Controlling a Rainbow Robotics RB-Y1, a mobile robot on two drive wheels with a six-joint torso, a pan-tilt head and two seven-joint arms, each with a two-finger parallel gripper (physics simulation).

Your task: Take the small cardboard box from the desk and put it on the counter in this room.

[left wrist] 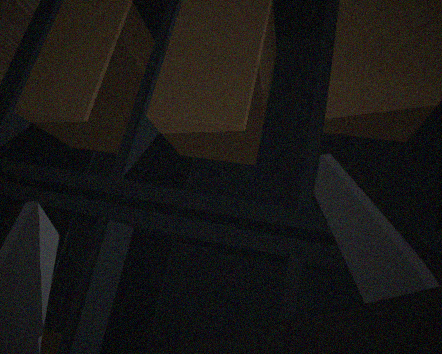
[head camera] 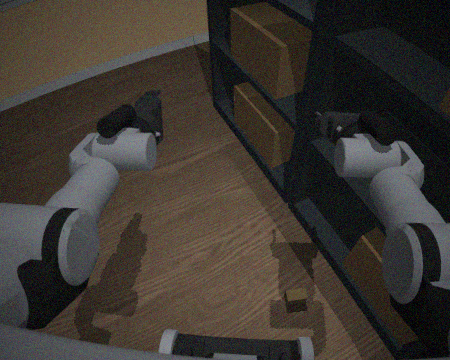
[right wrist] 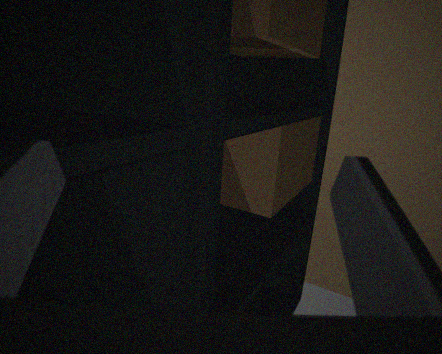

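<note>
A small brown box lies on the wooden floor just ahead of my base, low and right of centre in the head view. I cannot tell whether it is the task's box. My left gripper is open and empty, raised above the floor to the left of the dark shelf unit. My right gripper is open and empty, raised in front of the shelf unit at the right. Both are well apart from the small box. The desk and the counter do not show as such.
The dark shelf unit runs along the right side. Large brown boxes stand in it, another low at the right. A tan wall stands behind.
</note>
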